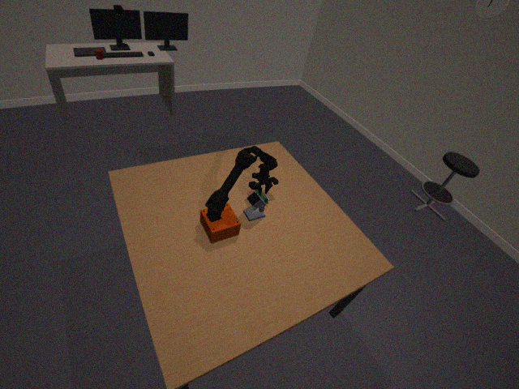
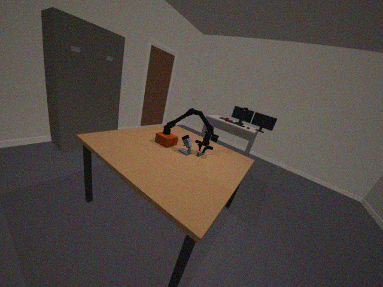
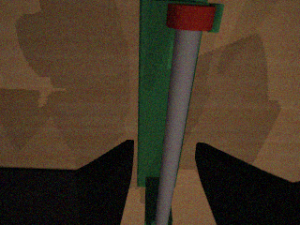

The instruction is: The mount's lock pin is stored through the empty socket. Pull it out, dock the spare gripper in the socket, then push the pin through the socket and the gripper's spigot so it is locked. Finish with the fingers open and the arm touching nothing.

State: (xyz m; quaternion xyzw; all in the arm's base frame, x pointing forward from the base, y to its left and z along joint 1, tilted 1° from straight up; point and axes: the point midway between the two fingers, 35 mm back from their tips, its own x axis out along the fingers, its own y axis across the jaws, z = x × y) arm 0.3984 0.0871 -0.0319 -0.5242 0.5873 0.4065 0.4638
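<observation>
Right now my gripper tip is 1 cm to the right of the green holder. Also, from my gripper tip: spare gripper: 13 cm behind, 10 cm to the right, 9 cm above; grey mount: 11 cm behind, 10 cm to the right, 3 cm above.
</observation>
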